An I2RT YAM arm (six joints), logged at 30 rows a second.
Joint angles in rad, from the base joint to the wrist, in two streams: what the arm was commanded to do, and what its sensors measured. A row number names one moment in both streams.
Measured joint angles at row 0:
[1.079 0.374 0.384 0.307 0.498 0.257]
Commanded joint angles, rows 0 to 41:
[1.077 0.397 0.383 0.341 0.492 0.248]
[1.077 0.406 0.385 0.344 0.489 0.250]
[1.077 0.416 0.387 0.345 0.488 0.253]
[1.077 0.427 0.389 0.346 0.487 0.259]
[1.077 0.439 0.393 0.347 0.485 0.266]
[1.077 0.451 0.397 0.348 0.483 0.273]
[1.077 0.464 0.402 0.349 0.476 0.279]
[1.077 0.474 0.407 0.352 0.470 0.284]
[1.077 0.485 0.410 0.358 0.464 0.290]
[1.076 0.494 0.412 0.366 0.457 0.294]
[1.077 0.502 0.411 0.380 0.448 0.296]
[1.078 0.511 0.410 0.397 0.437 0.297]
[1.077 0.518 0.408 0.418 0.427 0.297]
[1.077 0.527 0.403 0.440 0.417 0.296]
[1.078 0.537 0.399 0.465 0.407 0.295]
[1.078 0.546 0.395 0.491 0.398 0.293]
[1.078 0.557 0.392 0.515 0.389 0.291]
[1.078 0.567 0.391 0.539 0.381 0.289]
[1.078 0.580 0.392 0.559 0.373 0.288]
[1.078 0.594 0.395 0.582 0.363 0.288]
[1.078 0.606 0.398 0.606 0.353 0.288]
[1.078 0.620 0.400 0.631 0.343 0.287]
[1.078 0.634 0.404 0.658 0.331 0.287]
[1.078 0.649 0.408 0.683 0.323 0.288]
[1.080 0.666 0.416 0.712 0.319 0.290]
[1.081 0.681 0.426 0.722 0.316 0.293]
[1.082 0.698 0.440 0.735 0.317 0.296]
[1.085 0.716 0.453 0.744 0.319 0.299]
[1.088 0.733 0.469 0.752 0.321 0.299]
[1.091 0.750 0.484 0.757 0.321 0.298]
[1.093 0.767 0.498 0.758 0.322 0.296]
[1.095 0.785 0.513 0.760 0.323 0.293]
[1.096 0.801 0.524 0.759 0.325 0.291]
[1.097 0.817 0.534 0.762 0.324 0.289]
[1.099 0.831 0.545 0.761 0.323 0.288]
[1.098 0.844 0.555 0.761 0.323 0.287]
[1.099 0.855 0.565 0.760 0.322 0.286]
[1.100 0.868 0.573 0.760 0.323 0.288]
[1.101 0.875 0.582 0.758 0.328 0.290]
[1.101 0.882 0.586 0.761 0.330 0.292]
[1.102 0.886 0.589 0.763 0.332 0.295]
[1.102 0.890 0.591 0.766 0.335 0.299]
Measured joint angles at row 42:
[1.094 0.878 0.543 0.716 0.340 0.294]
